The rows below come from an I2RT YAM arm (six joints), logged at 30 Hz.
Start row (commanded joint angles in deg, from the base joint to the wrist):
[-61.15 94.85 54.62 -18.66 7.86 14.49]
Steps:
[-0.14 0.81 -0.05 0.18 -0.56 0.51]
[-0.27 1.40 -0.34 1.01 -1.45 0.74]
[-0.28 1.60 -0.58 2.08 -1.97 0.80]
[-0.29 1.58 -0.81 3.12 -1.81 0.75]
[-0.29 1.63 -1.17 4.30 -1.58 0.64]
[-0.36 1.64 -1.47 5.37 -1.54 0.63]
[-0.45 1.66 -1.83 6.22 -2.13 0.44]
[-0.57 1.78 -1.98 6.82 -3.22 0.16]
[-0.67 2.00 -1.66 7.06 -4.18 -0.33]
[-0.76 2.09 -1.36 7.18 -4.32 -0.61]
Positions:
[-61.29 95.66 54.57 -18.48 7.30 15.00]
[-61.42 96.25 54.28 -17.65 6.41 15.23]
[-61.43 96.45 54.04 -16.58 5.89 15.29]
[-61.44 96.43 53.81 -15.54 6.05 15.24]
[-61.44 96.48 53.45 -14.36 6.28 15.13]
[-61.51 96.49 53.15 -13.29 6.32 15.12]
[-61.60 96.51 52.79 -12.44 5.73 14.93]
[-61.72 96.63 52.64 -11.84 4.64 14.65]
[-61.82 96.85 52.96 -11.60 3.68 14.16]
[-61.91 96.94 53.26 -11.48 3.54 13.88]

